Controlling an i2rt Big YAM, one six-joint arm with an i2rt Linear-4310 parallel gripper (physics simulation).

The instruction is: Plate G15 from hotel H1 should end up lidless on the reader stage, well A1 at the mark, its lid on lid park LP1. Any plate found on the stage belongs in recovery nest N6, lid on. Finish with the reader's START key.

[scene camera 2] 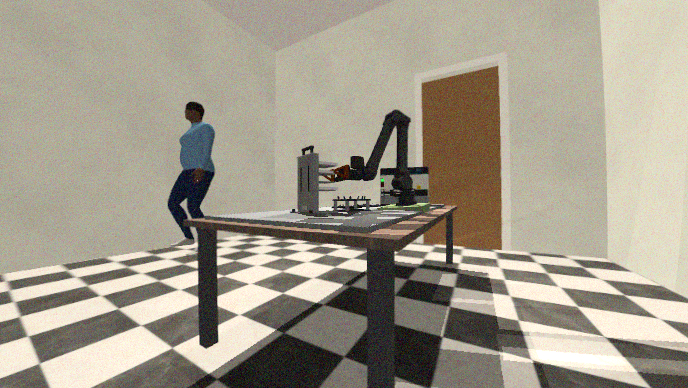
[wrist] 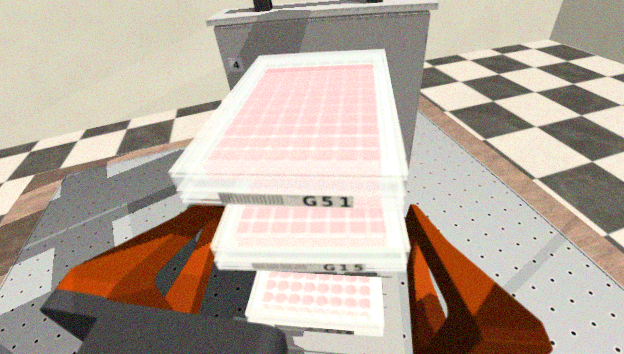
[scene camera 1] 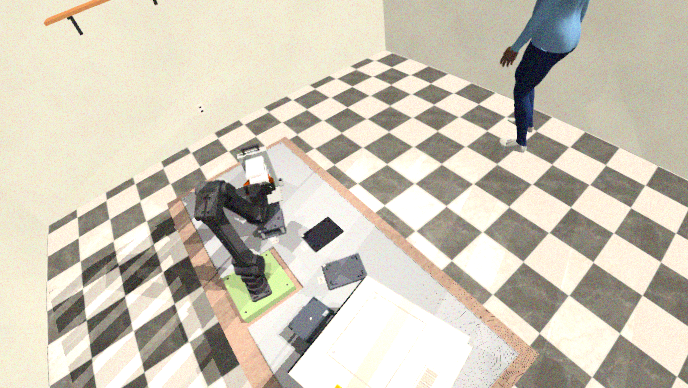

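Seen in the pictures: gripper, fingertip midpoint: (scene camera 2: 327, 172) (wrist: 314, 205) (scene camera 1: 258, 177); arm's base, link origin: (scene camera 2: 406, 204) (scene camera 1: 258, 287).
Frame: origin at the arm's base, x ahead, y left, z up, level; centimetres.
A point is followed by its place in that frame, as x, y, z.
Hotel H1 (scene camera 1: 250, 154) @(22.5, 55.0, 23.6) (scene camera 2: 308, 185) @(20.5, 58.2, 10.0) (wrist: 350, 37) @(25.2, 54.0, 22.0) is a tall grey tower at the table's far end, holding stacked pink-welled plates. In the wrist view, lidded plate G51 (wrist: 300, 125) @(21.0, 45.1, 21.2) is uppermost, plate G15 (wrist: 300, 256) @(20.2, 41.8, 16.7) is below it, and a lower plate (wrist: 315, 300) @(20.4, 43.3, 9.7) has a label too cut off to read. My gripper (scene camera 1: 259, 181) @(21.2, 44.9, 16.6) (scene camera 2: 328, 176) @(21.2, 44.9, 16.6) (wrist: 314, 205) @(21.2, 44.9, 16.6) is open, its orange fingers on either side of G15's level with nothing gripped; finger contact is unclear. The white reader (scene camera 1: 400, 330) @(34.1, -52.4, 27.0) stands at the near end, a dark slab (scene camera 1: 311, 319) @(13.8, -27.7, 8.0), apparently its stage, beside it. START is not identifiable.
A grey rectangular holder (scene camera 1: 345, 271) @(34.7, -12.6, -1.2) and a black one (scene camera 1: 323, 233) @(35.8, 10.3, -1.4) lie along the table middle. A low dark rack (scene camera 1: 272, 223) @(17.3, 25.6, 3.6) (scene camera 2: 351, 202) @(12.6, 37.2, 3.1) stands between hotel and arm base. The green base plate (scene camera 1: 277, 285) @(7.4, -3.4, -0.2) carries the arm. A person (scene camera 1: 555, 30) (scene camera 2: 196, 145) stands beyond the table.
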